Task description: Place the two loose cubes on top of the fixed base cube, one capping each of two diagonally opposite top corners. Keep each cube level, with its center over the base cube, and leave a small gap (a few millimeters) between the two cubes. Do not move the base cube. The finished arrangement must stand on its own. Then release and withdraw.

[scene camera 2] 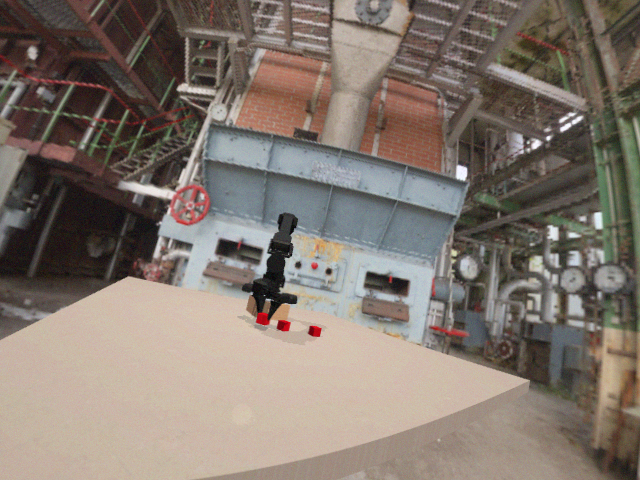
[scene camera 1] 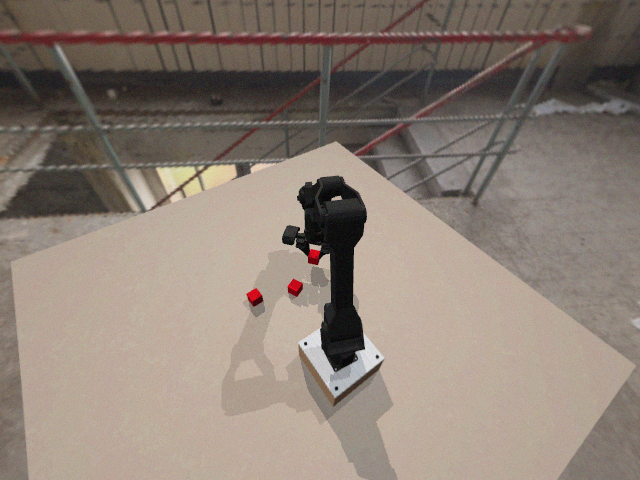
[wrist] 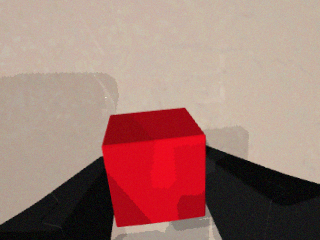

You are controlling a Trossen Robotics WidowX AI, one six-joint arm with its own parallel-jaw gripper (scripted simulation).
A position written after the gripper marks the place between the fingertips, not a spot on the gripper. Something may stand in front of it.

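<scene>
The gripper (scene camera 2: 263, 318), visible also in scene camera 1 (scene camera 1: 314, 257) and in the wrist view (wrist: 154, 161), is carrying a red cube (wrist: 155, 160).
</scene>
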